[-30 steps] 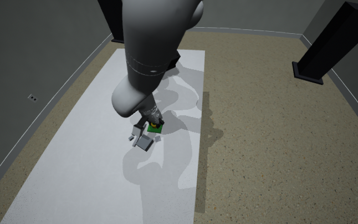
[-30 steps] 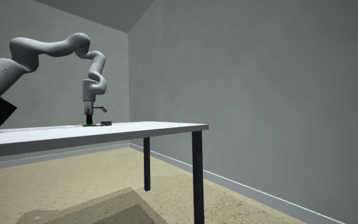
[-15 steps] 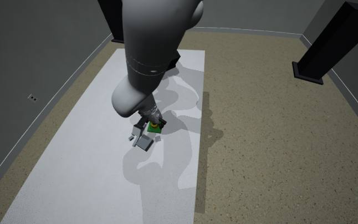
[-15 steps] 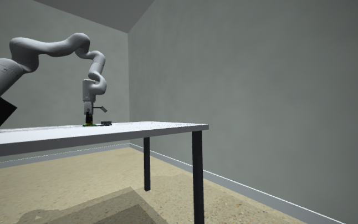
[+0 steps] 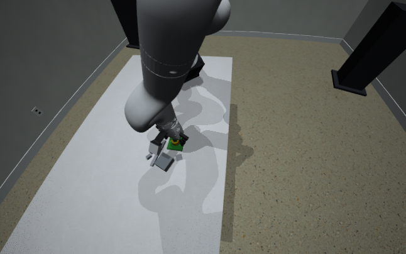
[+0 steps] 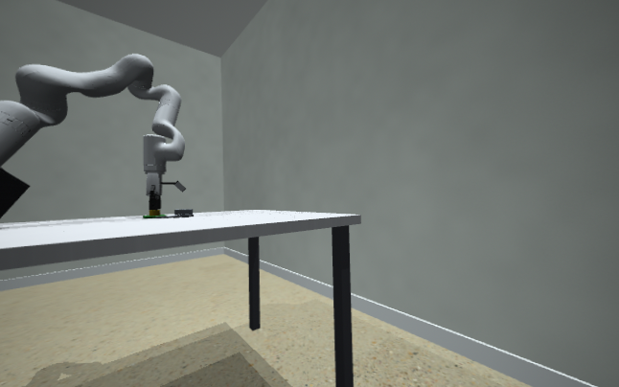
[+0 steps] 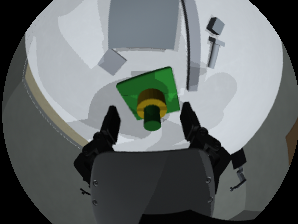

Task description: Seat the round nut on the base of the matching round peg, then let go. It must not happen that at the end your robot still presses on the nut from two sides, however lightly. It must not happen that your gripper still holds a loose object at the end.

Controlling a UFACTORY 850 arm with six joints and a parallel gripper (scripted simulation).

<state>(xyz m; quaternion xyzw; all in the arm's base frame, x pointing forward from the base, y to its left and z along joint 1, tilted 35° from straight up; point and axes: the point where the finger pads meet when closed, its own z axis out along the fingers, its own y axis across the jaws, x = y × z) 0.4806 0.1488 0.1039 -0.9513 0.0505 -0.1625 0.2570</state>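
My hand is 80 mm short of the long grey bar, 60 mm to the left of it and 40 mm above it. From my hand the other things lie so: grey slab 110 mm ahead, 30 mm below.
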